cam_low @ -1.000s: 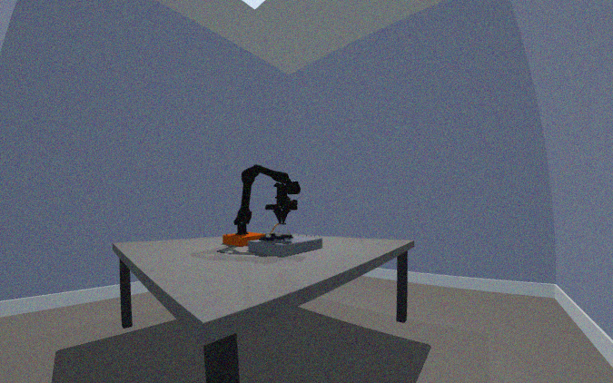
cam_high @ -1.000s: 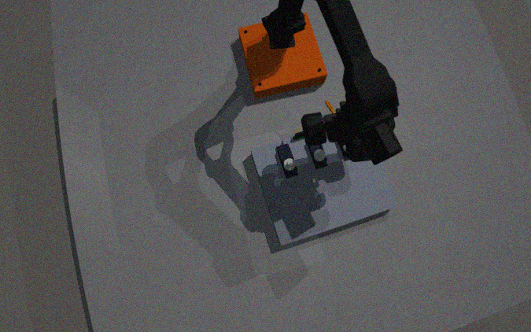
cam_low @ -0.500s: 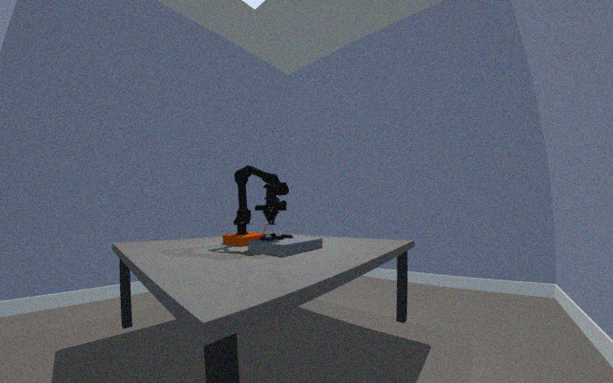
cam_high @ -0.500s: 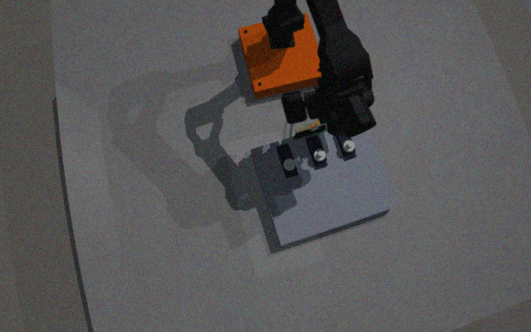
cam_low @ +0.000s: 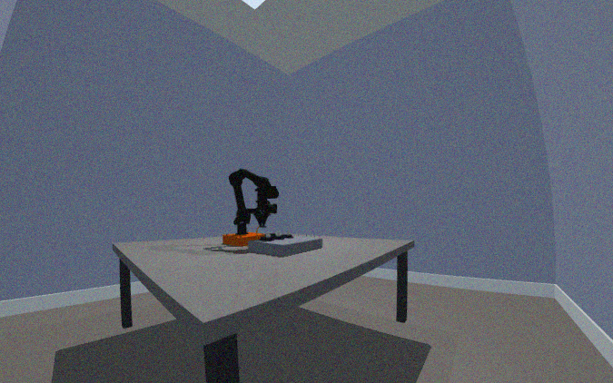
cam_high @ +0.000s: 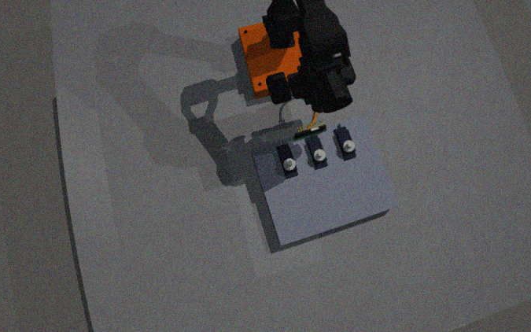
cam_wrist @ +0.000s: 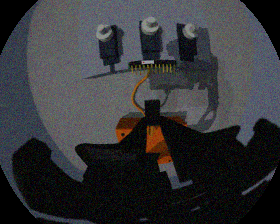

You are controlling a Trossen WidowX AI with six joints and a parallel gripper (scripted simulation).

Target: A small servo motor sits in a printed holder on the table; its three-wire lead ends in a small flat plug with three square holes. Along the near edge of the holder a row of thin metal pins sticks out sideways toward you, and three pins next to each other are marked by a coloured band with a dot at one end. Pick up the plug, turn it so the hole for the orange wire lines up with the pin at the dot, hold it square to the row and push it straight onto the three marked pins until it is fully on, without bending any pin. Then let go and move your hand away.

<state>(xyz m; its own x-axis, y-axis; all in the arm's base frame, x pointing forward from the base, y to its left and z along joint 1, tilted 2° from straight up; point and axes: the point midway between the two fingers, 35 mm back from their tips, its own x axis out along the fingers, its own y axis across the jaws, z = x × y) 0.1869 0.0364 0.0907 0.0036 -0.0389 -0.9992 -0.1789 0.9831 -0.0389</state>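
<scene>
Right now the pin row is 80 mm ahead of my gripper tip and 50 mm below it. Round my gripper tip: grey printed holder (230 mm ahead, 30 mm to the left, 90 mm below).
</scene>
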